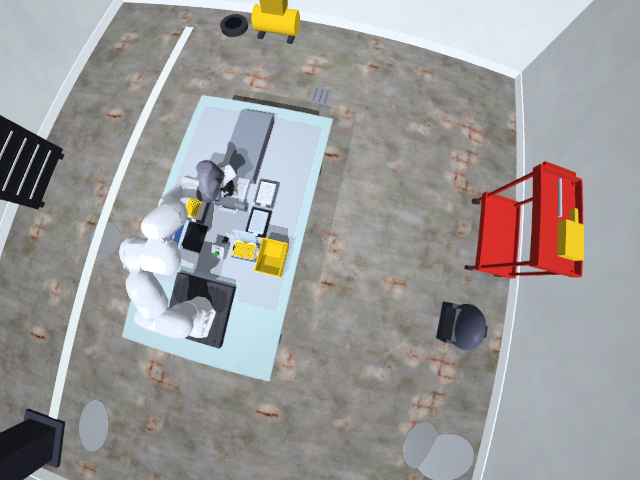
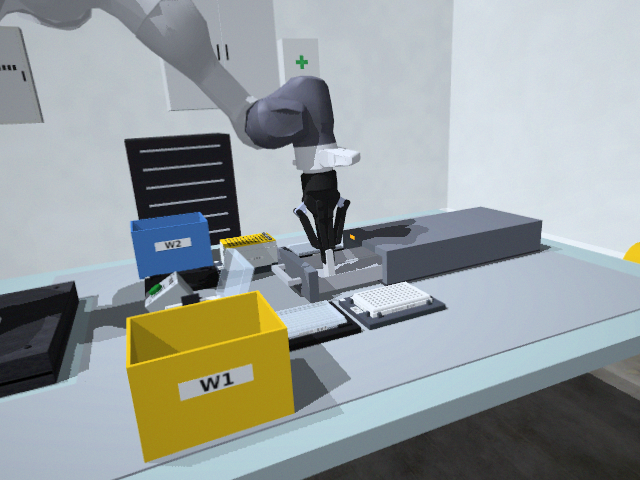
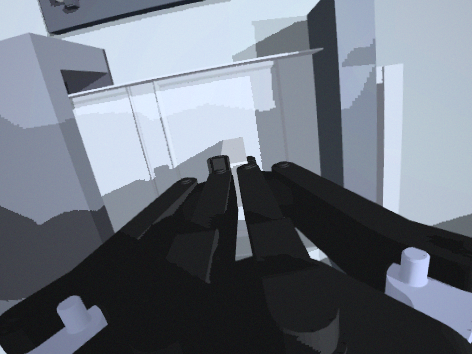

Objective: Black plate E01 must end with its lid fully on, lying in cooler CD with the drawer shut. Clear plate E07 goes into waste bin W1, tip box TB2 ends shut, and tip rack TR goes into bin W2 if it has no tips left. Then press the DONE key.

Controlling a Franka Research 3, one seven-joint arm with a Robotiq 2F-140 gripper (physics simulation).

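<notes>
My gripper (image 2: 327, 259) (image 3: 235, 154) is shut and empty, pointing down with its tips low at the open drawer (image 2: 348, 281) (image 3: 200, 120) of the long grey cooler (image 1: 254, 129) (image 2: 465, 237) (image 3: 30, 90). No plate shows in the visible part of the drawer. A clear plate (image 1: 258, 221) (image 2: 312, 317) lies on a black nest. A white plate (image 1: 266, 192) (image 2: 391, 298) lies on the nest beside it. A pale flat piece (image 2: 305, 249) lies behind the drawer. A yellow-topped tip box (image 1: 244, 250) has its clear lid (image 2: 236, 273) raised. A yellow-topped rack (image 1: 193, 207) (image 2: 249, 248) stands behind. I cannot identify a black plate.
Yellow bin W1 (image 1: 271, 257) (image 2: 211, 382) stands at the near edge, blue bin W2 (image 2: 170, 253) at the far side. A small console with a green key (image 1: 217, 253) (image 2: 155, 289) stands between them. The drawer front (image 2: 308, 276) (image 3: 325, 110) and handle (image 2: 285, 274) (image 3: 393, 135) stick out beside the gripper.
</notes>
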